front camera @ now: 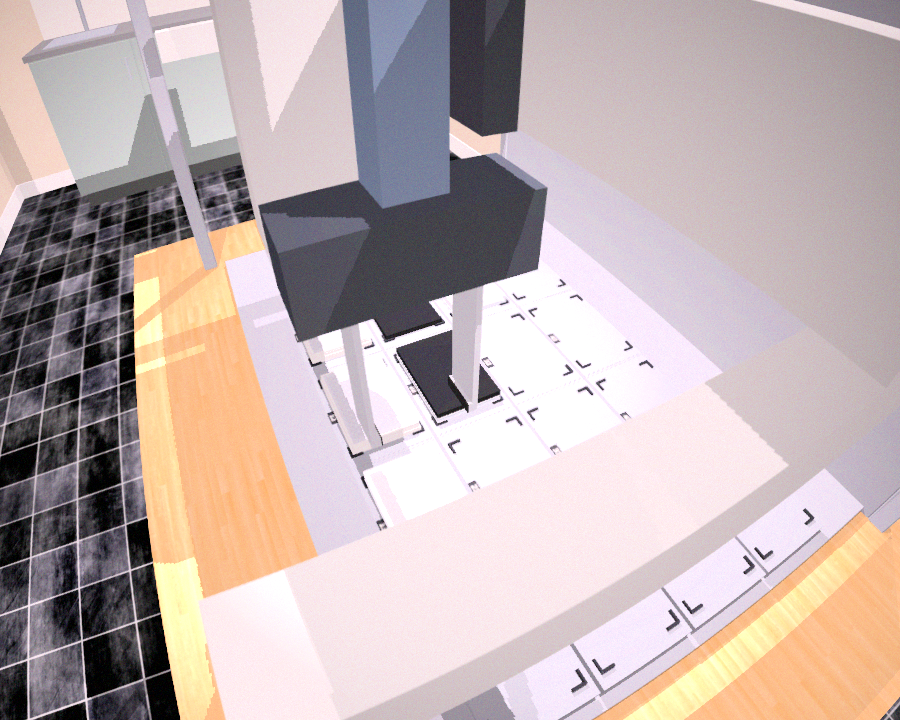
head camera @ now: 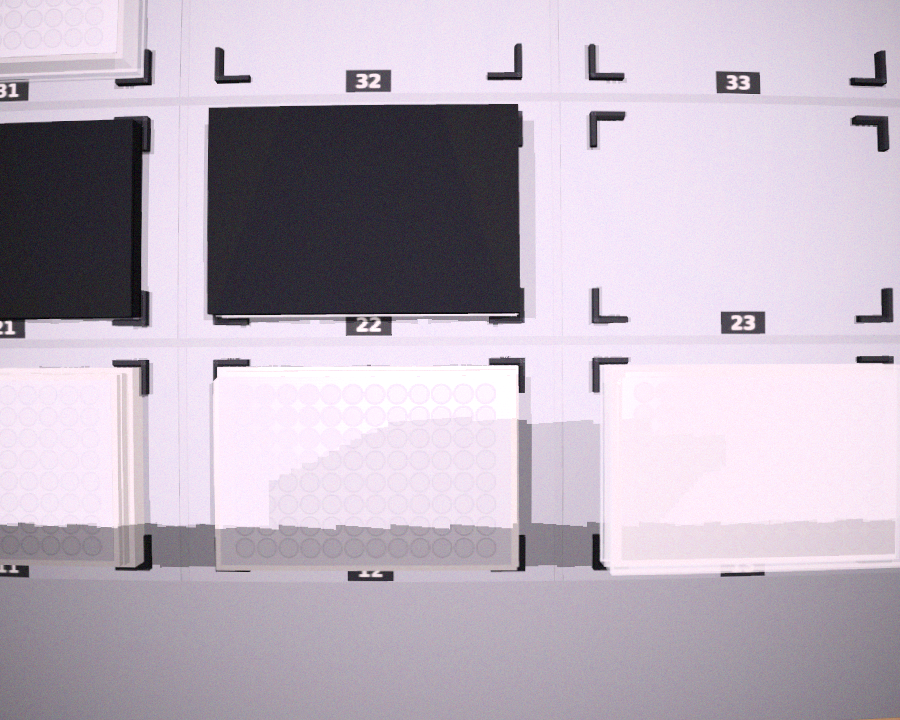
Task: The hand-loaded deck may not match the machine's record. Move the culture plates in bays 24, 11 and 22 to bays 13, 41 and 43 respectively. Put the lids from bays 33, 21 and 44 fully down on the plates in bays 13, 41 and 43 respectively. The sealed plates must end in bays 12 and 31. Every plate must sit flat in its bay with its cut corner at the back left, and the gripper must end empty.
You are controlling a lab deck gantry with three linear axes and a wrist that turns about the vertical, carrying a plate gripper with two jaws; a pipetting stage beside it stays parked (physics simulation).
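Places are measured from the robot's base along level axes (x back, y right, z up), in millimetres.
Pixels of known places: gripper, fingertip midpoint: (front camera: 416, 413).
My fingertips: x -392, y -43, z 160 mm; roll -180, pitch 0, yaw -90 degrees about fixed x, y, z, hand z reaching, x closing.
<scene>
Ahead of a thing's pixels: the offset from my fingertips to its top centre. "*": to the spot under its first point.
My gripper (front camera: 423, 426) is open, with nothing seen between its two long jaws; it hangs above the bays in the front view and does not show in the head view. A pale lidded plate @(dy +0, dx +0, dz -143 mm) (front camera: 416, 488) (head camera: 780, 465) is in bay 13; the clear lid's front edge looks slightly askew, and its seating cannot be told. A pale plate with wells @(dy +0, dx +164, dz -146 mm) (head camera: 367, 465) is in bay 12. A black piece @(dy -107, dx +164, dz -143 mm) (front camera: 427, 371) (head camera: 364, 210) lies in bay 22, a pale edge beneath it. Another black piece @(dy -107, dx +328, dz -152 mm) (front camera: 409, 319) (head camera: 67, 217) is in bay 21. Pale plates @(* dy -6, dx +295, dz -146 mm) (head camera: 52, 457) @(* dy -188, dx +295, dz -146 mm) (head camera: 56, 26) partly show in bays 11 and 31.
The black block (front camera: 487, 67) of the pipetting stage hangs behind the blue gripper column (front camera: 405, 112). A broad beige beam (front camera: 510, 555) crosses the foreground and hides part of the deck. Dark corner guides @(* dy -144, dx +67, dz -157 mm) (head camera: 592, 131) bound bay 23.
</scene>
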